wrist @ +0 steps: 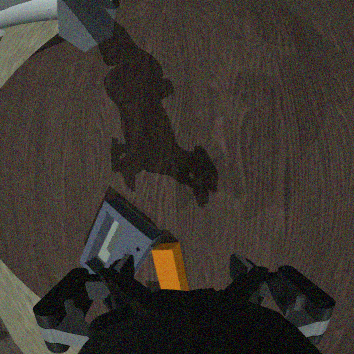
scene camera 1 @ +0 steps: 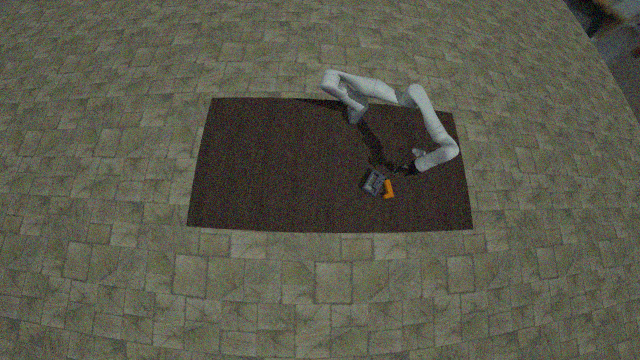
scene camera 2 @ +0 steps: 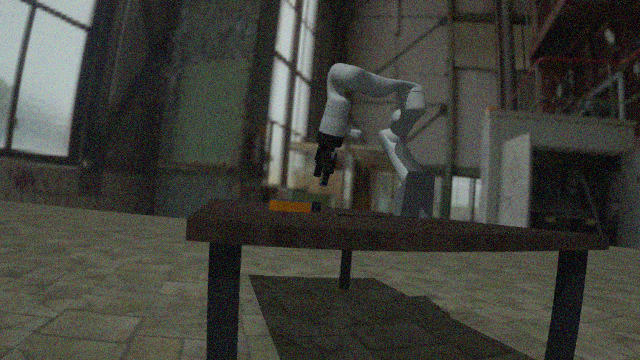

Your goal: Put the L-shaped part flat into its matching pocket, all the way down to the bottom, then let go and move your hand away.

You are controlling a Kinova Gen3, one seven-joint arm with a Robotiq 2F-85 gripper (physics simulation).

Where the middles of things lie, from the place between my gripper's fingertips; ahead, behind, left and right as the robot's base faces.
I see the orange L-shaped part [wrist: 167, 257] 80 mm below my hand, 80 mm ahead of it and 40 mm to the right of it.
